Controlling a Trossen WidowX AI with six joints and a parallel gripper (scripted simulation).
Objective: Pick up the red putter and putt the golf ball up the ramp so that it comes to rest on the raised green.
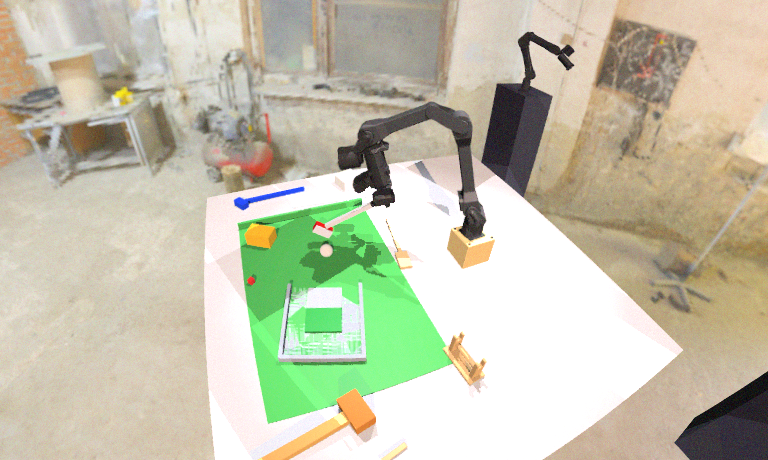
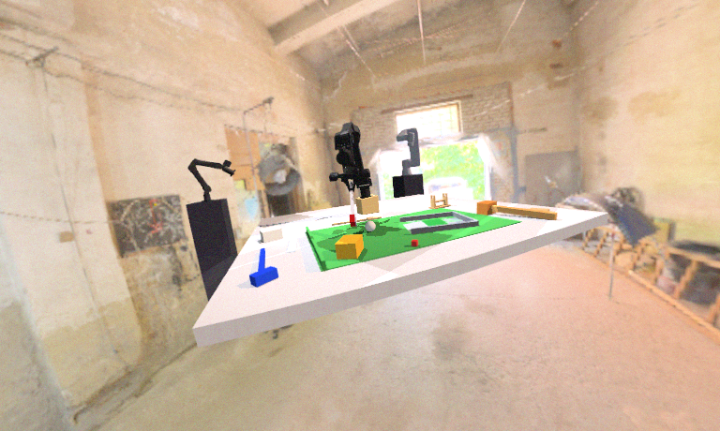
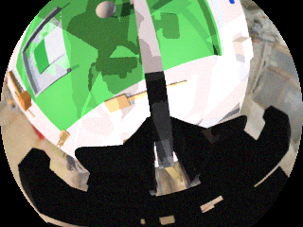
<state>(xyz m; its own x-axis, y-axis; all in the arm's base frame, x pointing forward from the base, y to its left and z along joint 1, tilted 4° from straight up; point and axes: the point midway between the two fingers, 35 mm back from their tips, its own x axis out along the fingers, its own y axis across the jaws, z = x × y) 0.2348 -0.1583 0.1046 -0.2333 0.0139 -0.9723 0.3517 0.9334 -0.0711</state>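
Right now the red putter is 110 mm ahead of my gripper tip, 40 mm to the right of it and 30 mm below it. The rest, counted from my gripper tip: small red cube 460 mm ahead, 20 mm to the left, 140 mm below; then wooden rack 10 mm ahead, 500 mm to the left, 120 mm below; then white golf ball 210 mm ahead, 10 mm to the right, 130 mm below.
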